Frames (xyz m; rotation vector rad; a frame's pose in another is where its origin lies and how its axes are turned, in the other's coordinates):
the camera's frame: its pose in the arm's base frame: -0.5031 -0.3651 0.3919 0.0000 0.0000 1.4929
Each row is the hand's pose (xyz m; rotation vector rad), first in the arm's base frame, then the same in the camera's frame.
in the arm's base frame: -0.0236 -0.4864 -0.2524 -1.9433 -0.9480 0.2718
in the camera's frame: -0.0836 -0.4875 -0.6443 -2.1158 0.6374 -0.5857
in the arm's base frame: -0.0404 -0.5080 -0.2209 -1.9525 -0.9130 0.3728
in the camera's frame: -0.1065 -0.4724 -0.6128 -2.0712 0.6613 -0.4984
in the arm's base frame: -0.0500 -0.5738 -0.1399 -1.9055 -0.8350 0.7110
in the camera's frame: -0.1728 -0.4680 -0.5318 -1.9024 0.6589 -0.2315
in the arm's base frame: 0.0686 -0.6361 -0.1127 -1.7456 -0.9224 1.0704
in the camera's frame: -0.2257 -0.5911 -0.5046 -1.7681 0.4710 0.0492
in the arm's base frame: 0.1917 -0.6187 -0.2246 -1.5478 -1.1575 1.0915
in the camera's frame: -0.1988 -0.7124 -0.6165 -1.7794 0.1863 0.0488
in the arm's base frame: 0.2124 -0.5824 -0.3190 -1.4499 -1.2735 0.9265
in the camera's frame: -0.1610 -0.7302 -0.7109 -1.8254 0.0470 -0.1087
